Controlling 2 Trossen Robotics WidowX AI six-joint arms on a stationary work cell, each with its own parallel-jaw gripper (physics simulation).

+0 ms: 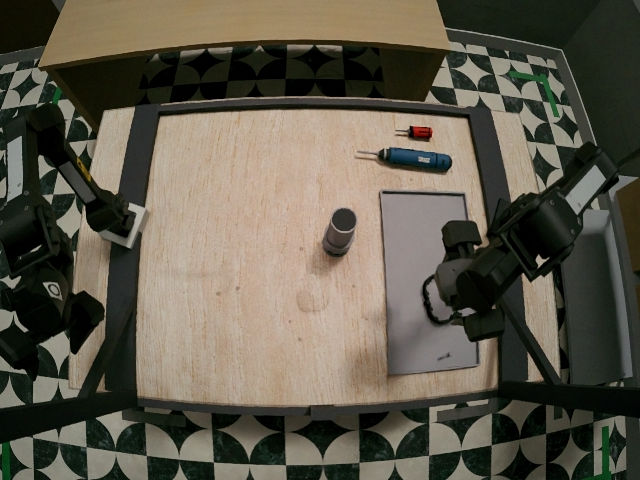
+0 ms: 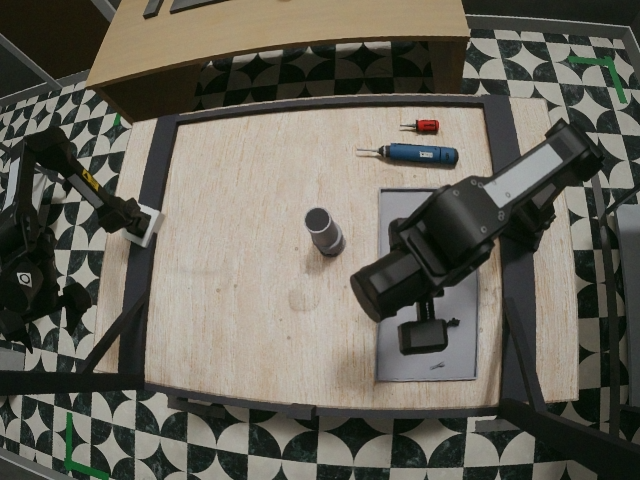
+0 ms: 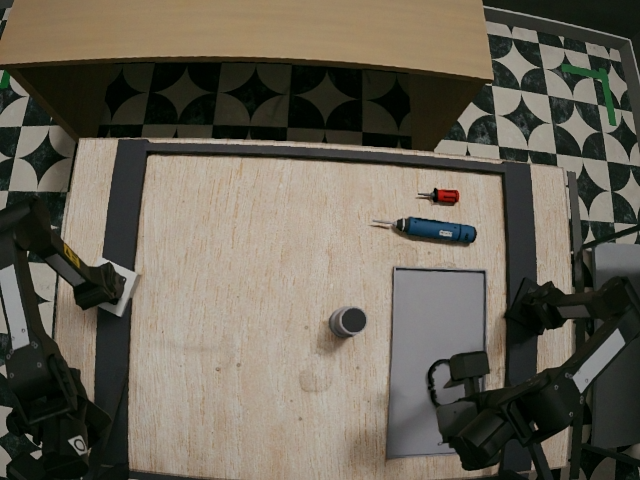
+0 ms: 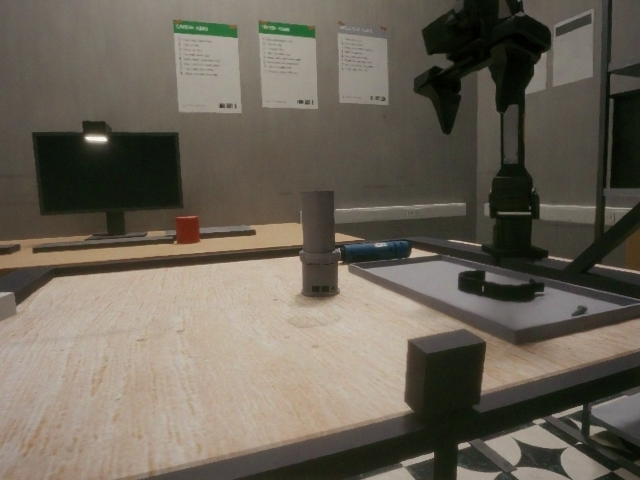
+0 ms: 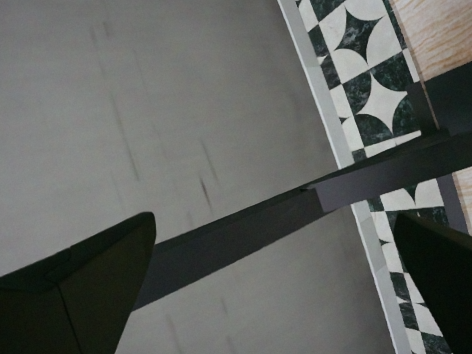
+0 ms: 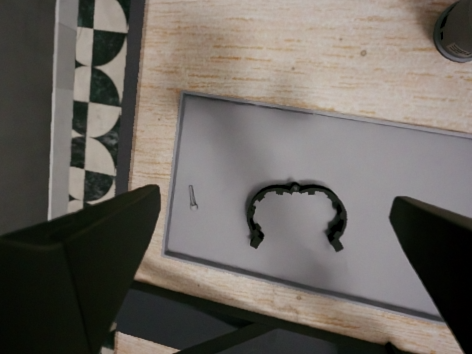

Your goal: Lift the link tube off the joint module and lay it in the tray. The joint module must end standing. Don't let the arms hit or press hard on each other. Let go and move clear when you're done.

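Pixels of known places: left gripper, fingertip midpoint: (image 1: 54, 365) (image 2: 51, 343) (image 5: 276, 224); right gripper, fingertip midpoint: (image 4: 471, 124) (image 6: 275, 201); left arm's base, link origin: (image 1: 121, 221) (image 2: 139, 223) (image 3: 109, 286); right arm's base, link origin: (image 2: 525, 221) (image 3: 534, 306) (image 4: 512, 247).
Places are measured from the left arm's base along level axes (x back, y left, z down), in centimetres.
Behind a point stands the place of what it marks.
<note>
The grey link tube (image 1: 342, 223) @[y 11.2, x -49.2, z -12.8 cm] (image 2: 324, 230) @[y 10.5, x -51.4, z -12.7 cm] (image 3: 349, 320) @[y 11.7, x -48.6, z -12.8 cm] (image 4: 317, 222) @[y 9.5, x -49.2, z -8.2 cm] stands upright on the grey joint module (image 1: 337, 248) (image 2: 333, 248) (image 4: 320, 279) (image 6: 457, 32), which stands on the table left of the tray. The shallow grey tray (image 1: 413, 222) @[y 22.3, x -64.8, z 2.8 cm] (image 2: 392, 366) @[y -8.6, x -71.2, z 2.8 cm] (image 3: 439, 310) @[y 21.7, x -68.3, z 2.8 cm] (image 4: 403, 273) @[y 21.9, x -65.0, z 2.8 cm] (image 6: 225, 130) @[y -5.8, x -70.5, z 2.8 cm] lies at the right. My right gripper (image 4: 475, 119) @[y 1.8, x -69.5, z -21.0 cm] (image 6: 275, 201) @[y 1.8, x -69.5, z -21.0 cm] is open, high above the tray, apart from the tube. My left gripper (image 1: 54, 361) @[y -30.6, x -13.3, z -28.0 cm] (image 5: 276, 224) @[y -30.6, x -13.3, z -28.0 cm] is open and empty beyond the table's left edge, far from the tube.
An open black clamp ring (image 1: 426, 299) @[y 5.6, x -72.1, z 1.9 cm] (image 3: 430, 382) @[y 6.1, x -71.5, z 1.4 cm] (image 4: 496, 291) @[y 2.5, x -73.7, z 1.6 cm] (image 6: 295, 188) @[y 4.9, x -72.2, z 0.6 cm] and a small screw (image 1: 444, 356) @[y -5.6, x -80.1, z 2.2 cm] (image 4: 578, 311) @[y -5.9, x -80.0, z 2.2 cm] (image 6: 193, 199) @[y -5.3, x -80.3, z 2.2 cm] lie in the tray. A blue screwdriver (image 1: 421, 159) @[y 37.3, x -62.8, z -0.4 cm] (image 3: 439, 230) @[y 37.4, x -61.8, z -0.8 cm] and a red one (image 1: 422, 132) @[y 45.8, x -61.7, z 0.6 cm] (image 3: 447, 196) @[y 46.0, x -61.5, z 0.4 cm] lie behind it.
</note>
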